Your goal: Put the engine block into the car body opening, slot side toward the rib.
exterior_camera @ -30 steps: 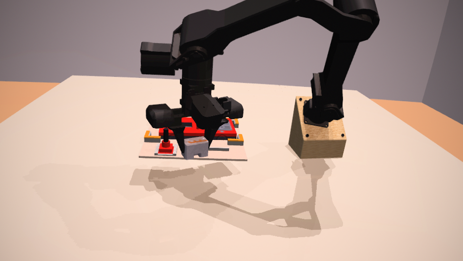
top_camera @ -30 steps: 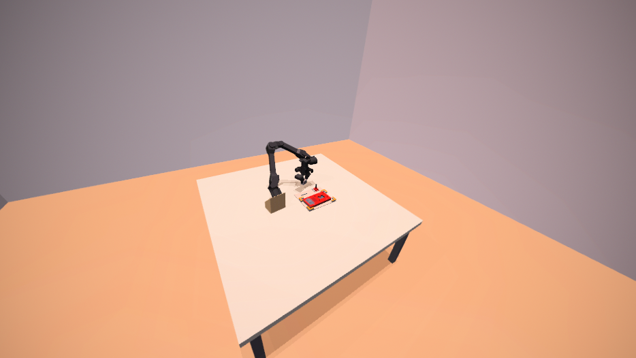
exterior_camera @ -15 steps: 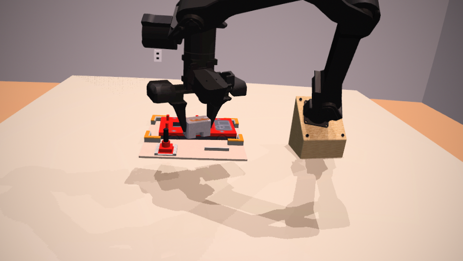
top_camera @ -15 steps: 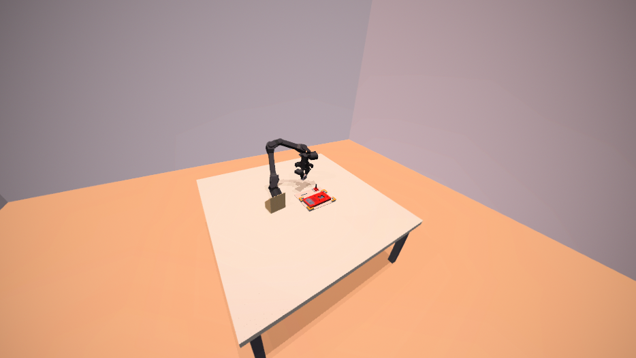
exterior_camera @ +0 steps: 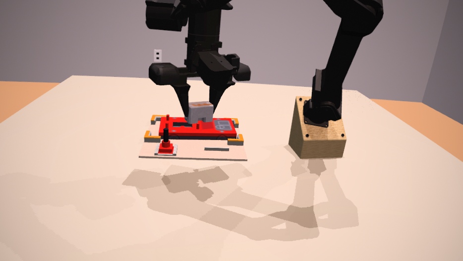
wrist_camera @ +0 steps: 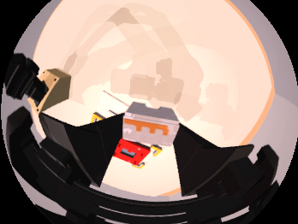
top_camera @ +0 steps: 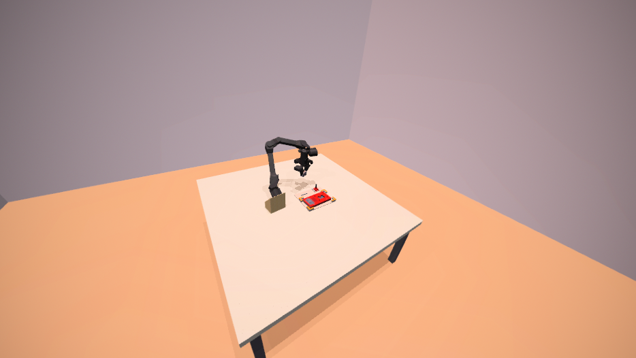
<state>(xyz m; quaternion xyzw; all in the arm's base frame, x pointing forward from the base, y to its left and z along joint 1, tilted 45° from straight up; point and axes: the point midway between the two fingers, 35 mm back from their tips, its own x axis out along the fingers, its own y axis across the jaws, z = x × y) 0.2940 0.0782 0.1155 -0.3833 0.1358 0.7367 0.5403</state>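
Now: gripper tip 80 mm short of the black post, 90 mm to the left of it and 100 mm above it. The rest, counted from my gripper tip: pale plate: 20 mm ahead, 190 mm to the right, 120 mm below; grey engine block: right at my gripper tip.
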